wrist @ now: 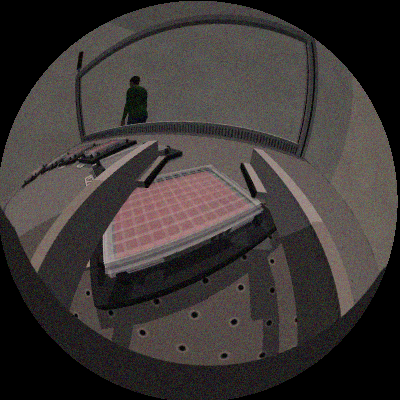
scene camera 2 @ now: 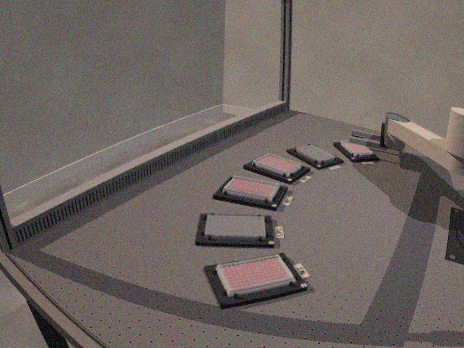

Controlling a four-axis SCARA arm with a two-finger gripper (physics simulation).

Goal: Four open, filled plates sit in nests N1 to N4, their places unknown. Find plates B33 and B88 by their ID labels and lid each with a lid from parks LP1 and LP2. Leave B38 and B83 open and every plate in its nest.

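Places are measured from the arm's base along level axes (x right, y back, z down), in metres.
Where they show: gripper, fingertip midpoint: (wrist: 203,152) (scene camera 2: 350,135).
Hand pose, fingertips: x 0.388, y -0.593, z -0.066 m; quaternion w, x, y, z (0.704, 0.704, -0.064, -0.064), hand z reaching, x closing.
Observation:
After its pixels a point has its place.
My gripper (scene camera 2: 369,139) (wrist: 203,152) {x 0.388, y -0.593, z -0.066 m} is shut as far as it goes, with nothing held; its two fingers stand apart. It hovers close to the far-right nest, whose pink filled plate (scene camera 2: 356,149) {x 0.336, y -0.552, z -0.040 m} (wrist: 185,207) {x 0.384, y -0.556, z -0.033 m} shows between and beyond the fingers in the wrist view. The ID label on that plate's near side is too dark to read. Three more pink filled plates (scene camera 2: 278,164) {x 0.044, y -0.717, z -0.038 m} (scene camera 2: 251,188) {x -0.131, y -0.703, z -0.036 m} (scene camera 2: 255,275) {x -0.430, y -0.512, z -0.038 m} sit in black nests in an arc. Two grey lids (scene camera 2: 315,154) {x 0.211, y -0.664, z -0.031 m} (scene camera 2: 235,227) {x -0.301, y -0.639, z -0.031 m} lie on black parks among them. Their labels are too blurred to read.
The pale arm (scene camera 2: 417,132) {x 0.076, y -0.311, z -0.227 m} reaches in from the right in the scene view. A slotted ledge (scene camera 2: 150,165) {x -0.186, y -1.004, z -0.042 m} (wrist: 200,129) {x 0.278, y -1.004, z -0.028 m} runs along the table's edge. A person in green (wrist: 136,100) stands beyond it. A dark plate with holes (scene camera 2: 455,235) {x -0.020, y -0.127, z -0.013 m} lies at the right edge.

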